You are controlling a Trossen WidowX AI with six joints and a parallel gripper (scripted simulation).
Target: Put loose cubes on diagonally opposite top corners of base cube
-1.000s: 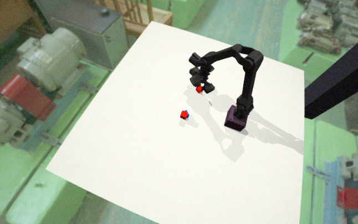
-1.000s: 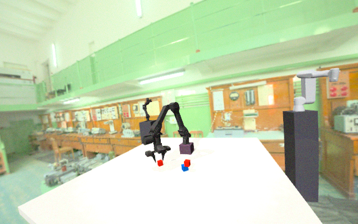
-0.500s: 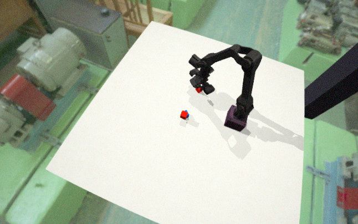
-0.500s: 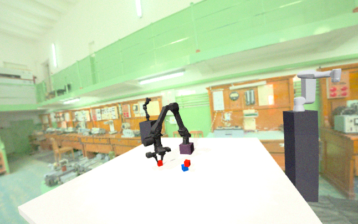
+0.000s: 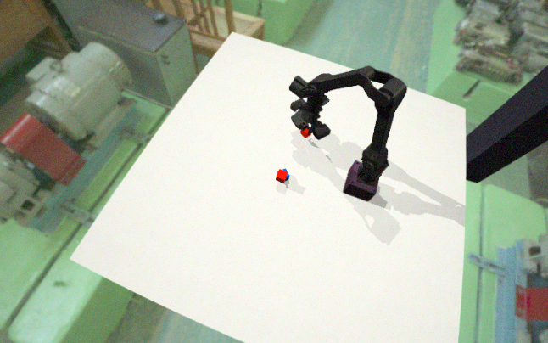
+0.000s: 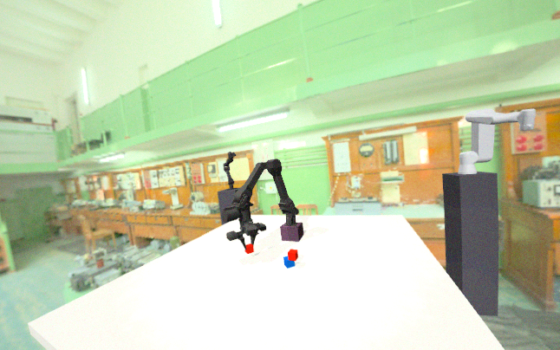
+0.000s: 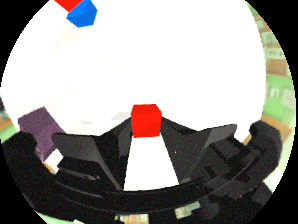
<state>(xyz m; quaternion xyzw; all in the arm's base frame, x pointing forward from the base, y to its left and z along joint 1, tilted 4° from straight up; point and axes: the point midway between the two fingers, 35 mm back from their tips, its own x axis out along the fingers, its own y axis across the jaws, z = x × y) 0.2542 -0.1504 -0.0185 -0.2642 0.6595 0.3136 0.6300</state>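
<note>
Right now my gripper tip is 21 cm to the right of the blue cube, 4 cm short of it and 3 cm above it. From my gripper tip the other things lie so: red cube right at my gripper tip.
</note>
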